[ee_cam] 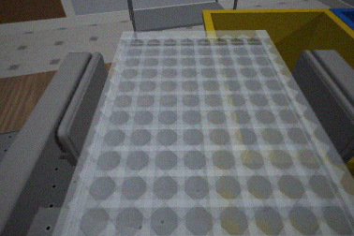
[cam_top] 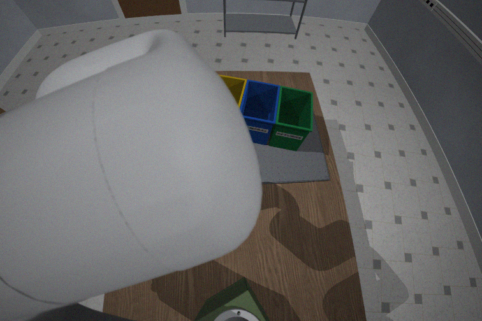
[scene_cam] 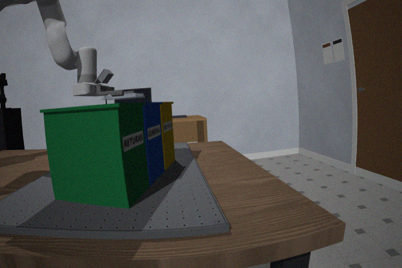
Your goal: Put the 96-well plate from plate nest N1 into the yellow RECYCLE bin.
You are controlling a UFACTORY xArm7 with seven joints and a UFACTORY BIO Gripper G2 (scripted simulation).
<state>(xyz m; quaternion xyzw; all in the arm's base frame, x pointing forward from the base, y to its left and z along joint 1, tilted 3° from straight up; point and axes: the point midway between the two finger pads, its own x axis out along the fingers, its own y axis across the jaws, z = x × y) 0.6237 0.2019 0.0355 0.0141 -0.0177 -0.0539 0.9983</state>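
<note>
The yellow recycle bin lies 13 cm below my hand, 9 cm to the right of it and 8 cm ahead of it. Round my hand: clear 96-well plate: 1 cm below; blue bin: 22 cm to the right, 13 cm below, 6 cm ahead; black plate nest N1: 21 cm below, 14 cm to the left, 12 cm behind.
</note>
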